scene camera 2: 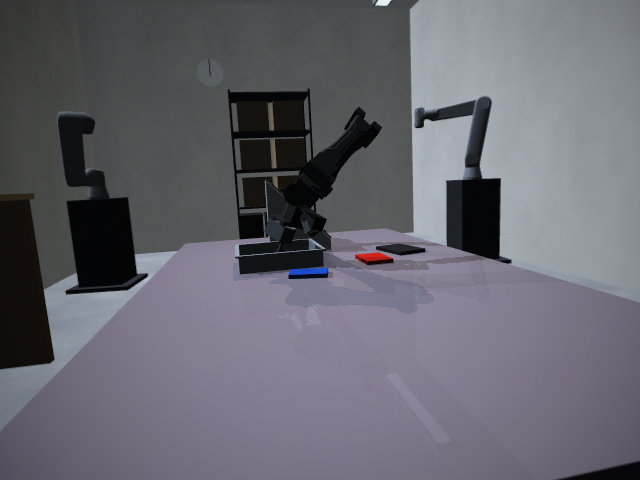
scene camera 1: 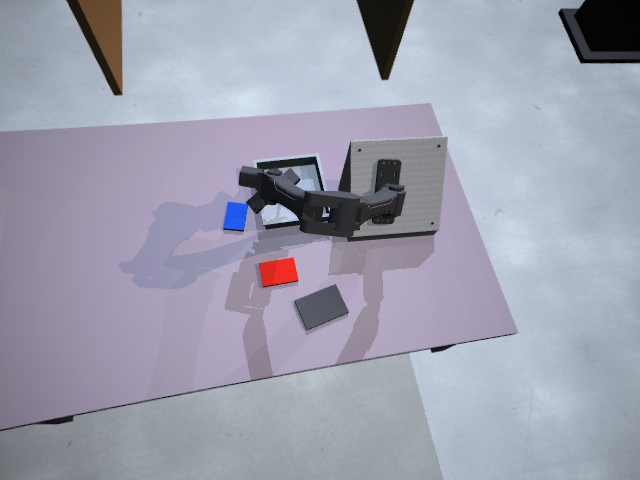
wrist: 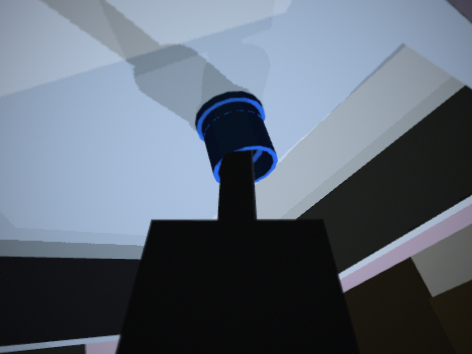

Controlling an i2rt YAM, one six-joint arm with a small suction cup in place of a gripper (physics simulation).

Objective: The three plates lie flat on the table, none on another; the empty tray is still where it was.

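Places are measured from the arm's base along level axes (x left, y back, z up), in metres.
Where they show: hand, tool point: (wrist: 236, 118); arm's base, link origin: (scene camera 1: 385, 192).
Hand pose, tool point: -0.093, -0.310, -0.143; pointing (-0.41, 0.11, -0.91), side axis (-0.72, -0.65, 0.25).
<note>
Things, the pixels of their centre, and the offset from my tool point, as dx, dy, dz. Level surfaces: height alone.
- blue plate, body centre: (scene camera 2: 308, 273) (scene camera 1: 235, 216) +0.094, -0.154, +0.007
- red plate, body centre: (scene camera 2: 373, 258) (scene camera 1: 278, 272) +0.291, -0.023, +0.007
- larger dark grey plate, body centre: (scene camera 1: 321, 306) (scene camera 2: 399, 249) +0.405, +0.102, +0.007
- grey tray, body centre: (wrist: 182, 199) (scene camera 2: 278, 254) (scene camera 1: 291, 191) +0.014, +0.031, +0.026
- table, surface height: dz +0.001
A blue plate (scene camera 1: 235, 216) (scene camera 2: 308, 272) lies flat on the table beside the tray. A red plate (scene camera 1: 278, 272) (scene camera 2: 374, 257) and a larger dark grey plate (scene camera 1: 321, 306) (scene camera 2: 401, 249) lie flat and apart from it and each other. The grey tray (scene camera 1: 306, 161) (scene camera 2: 281, 262) (wrist: 400, 185) stands upright; the parts of its floor that show are bare. My suction cup (wrist: 235, 132) is inside the tray, low over its floor, and sits askew on its stem. It carries nothing; whether it touches the floor is unclear. The tray wall and arm hide the cup in the scene views.
The arm reaches over the tray from a sloped grey mounting board (scene camera 1: 421, 191) on the table (scene camera 1: 77, 310), close to the tray. Beyond the table stand a shelf rack (scene camera 2: 268, 96), two other robot arms on black pedestals (scene camera 2: 103, 242) (scene camera 2: 480, 217) and a brown cabinet (scene camera 2: 20, 284).
</note>
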